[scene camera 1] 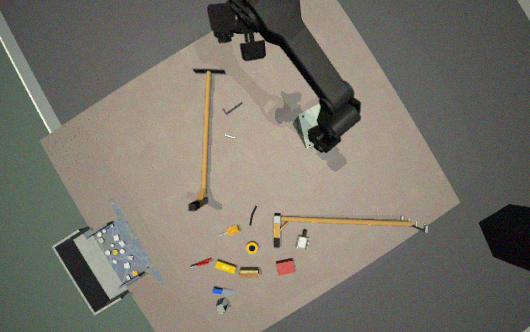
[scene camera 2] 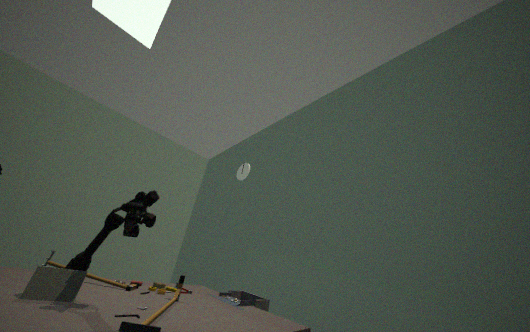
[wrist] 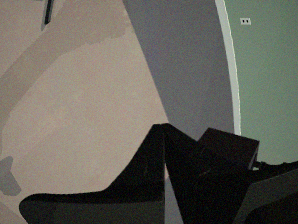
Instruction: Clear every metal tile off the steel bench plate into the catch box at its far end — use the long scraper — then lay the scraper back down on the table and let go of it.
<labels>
gripper: scene camera 1 243,15; scene camera 2; wrist
same spot on gripper: (wrist: 201,179) = (scene camera 2: 134,224)
</labels>
